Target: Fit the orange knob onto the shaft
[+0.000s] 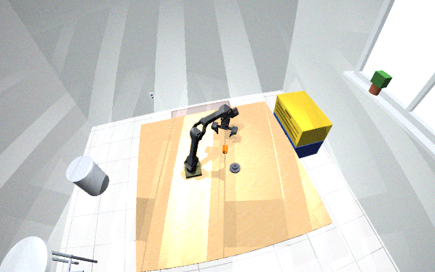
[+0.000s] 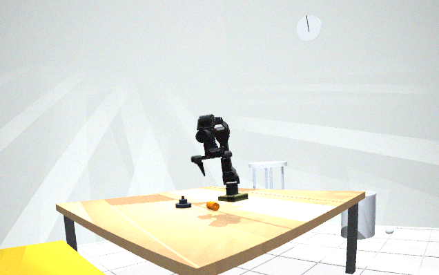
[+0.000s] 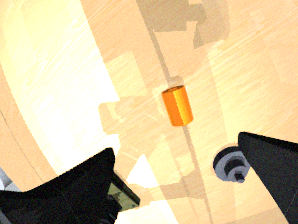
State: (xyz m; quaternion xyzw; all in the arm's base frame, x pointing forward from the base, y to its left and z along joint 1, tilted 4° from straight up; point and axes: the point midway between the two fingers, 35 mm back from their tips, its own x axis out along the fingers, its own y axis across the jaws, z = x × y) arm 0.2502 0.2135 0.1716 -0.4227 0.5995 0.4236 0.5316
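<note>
The orange knob is 10 mm ahead of my gripper tip, 20 mm to the right of it and 150 mm below it. The rest, counted from my gripper tip: dark shaft (70 mm ahead, 190 mm to the right, 140 mm below).
</note>
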